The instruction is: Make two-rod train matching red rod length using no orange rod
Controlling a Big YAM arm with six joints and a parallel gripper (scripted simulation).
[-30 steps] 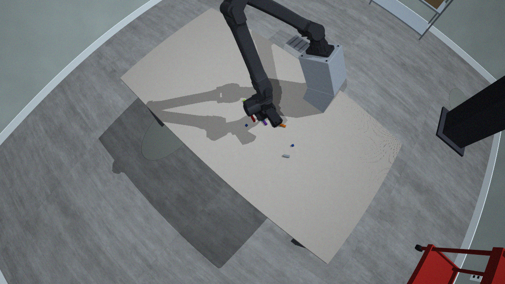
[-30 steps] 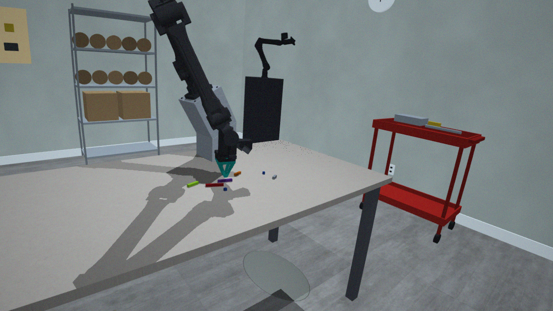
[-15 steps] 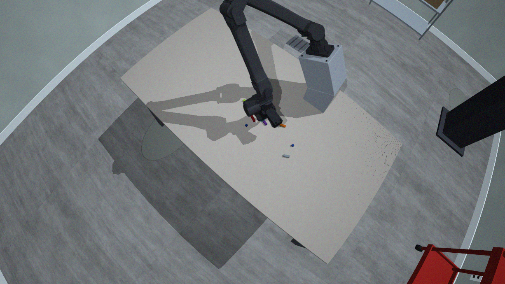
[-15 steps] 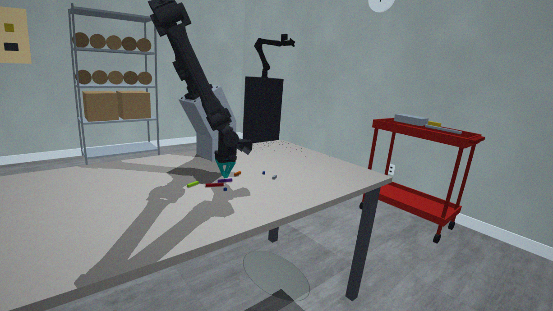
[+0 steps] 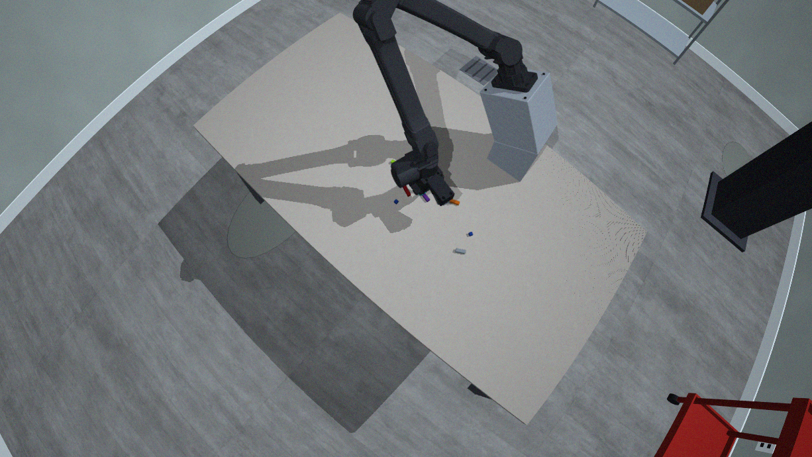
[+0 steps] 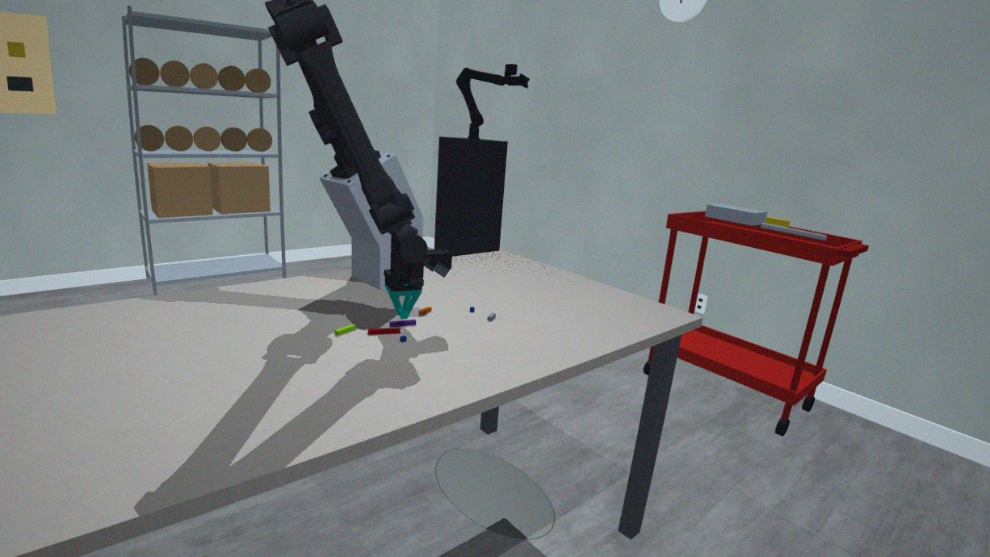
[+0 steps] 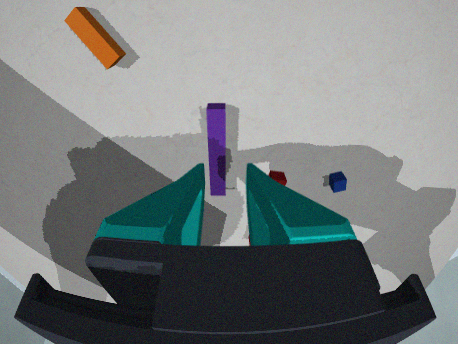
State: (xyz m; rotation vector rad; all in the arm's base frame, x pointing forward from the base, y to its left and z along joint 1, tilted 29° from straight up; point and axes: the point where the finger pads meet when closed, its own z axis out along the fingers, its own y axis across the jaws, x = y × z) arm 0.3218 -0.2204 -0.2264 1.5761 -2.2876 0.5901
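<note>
Right now the purple rod is 30 mm below my hand. From my hand the other things lie so: red rod: 10 mm ahead, 60 mm to the right, 30 mm below; lime rod: 40 mm behind, 120 mm to the right, 30 mm below; orange rod: 40 mm behind, 100 mm to the left, 30 mm below.
</note>
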